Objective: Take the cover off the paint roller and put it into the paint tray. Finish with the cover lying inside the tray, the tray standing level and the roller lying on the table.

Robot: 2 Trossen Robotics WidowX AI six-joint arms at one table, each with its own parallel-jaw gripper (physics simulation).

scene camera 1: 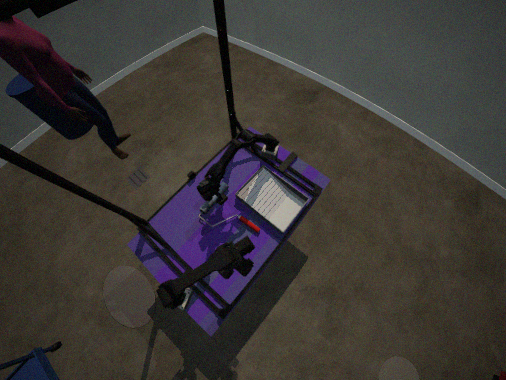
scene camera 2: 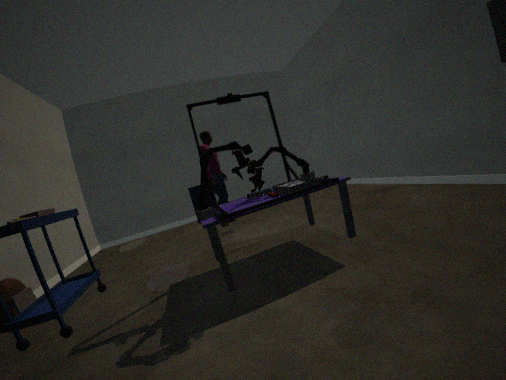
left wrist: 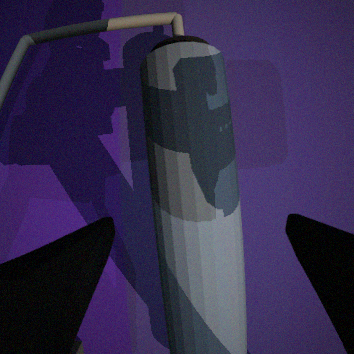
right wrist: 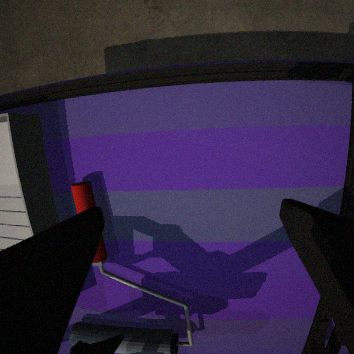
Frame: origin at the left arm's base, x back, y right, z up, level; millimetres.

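Seen in the pictures: left gripper, between the fingertips: [scene camera 2: 257,190] [left wrist: 200,224] [right wrist: 124,350]; right gripper, between the fingertips: [scene camera 2: 248,177] [right wrist: 191,211]; left arm's base, origin of its link: [scene camera 1: 270,147] [scene camera 2: 306,172]; right arm's base, origin of its link: [scene camera 2: 204,209].
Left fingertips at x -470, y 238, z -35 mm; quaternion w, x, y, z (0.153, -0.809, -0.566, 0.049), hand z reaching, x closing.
Observation:
Offsets run from my left fingertips to a thing's top centre. "pt": to the spot under its first point. Level surfaces: height alone.
The paint roller lies on the table. Its pale cover @[pt dy +8, dx -52, dz -1 mm] [scene camera 1: 207,205] [left wrist: 200,175] [right wrist: 147,336] is on the roller's wire frame [scene camera 1: 220,220] [left wrist: 70,30] [right wrist: 145,287]. The red handle @[pt dy -276, dx -72, dz -21 mm] [scene camera 1: 249,224] [scene camera 2: 272,194] [right wrist: 82,197] points toward the table's lower right edge in scene camera 1. My left gripper [scene camera 2: 258,186] [left wrist: 200,224] is open above the cover, one finger on each side in the left wrist view. My right gripper [scene camera 1: 236,269] [scene camera 2: 241,171] [right wrist: 191,211] is open and empty, raised above the table. The white-floored tray @[dy -354, dx +137, dz +12 mm] [scene camera 1: 287,212] [right wrist: 10,175] stands level beside the roller; no cover shows inside.
The purple table @[dz -53 mm] [scene camera 1: 172,215] carries dark frame rails [scene camera 1: 172,260] near both ends and upright posts [scene camera 1: 226,75] [scene camera 2: 276,125]. A person [scene camera 1: 50,70] stands off the table beside a blue bin [scene camera 1: 40,107]. A blue cart [scene camera 2: 62,300] stands at the left in scene camera 2.

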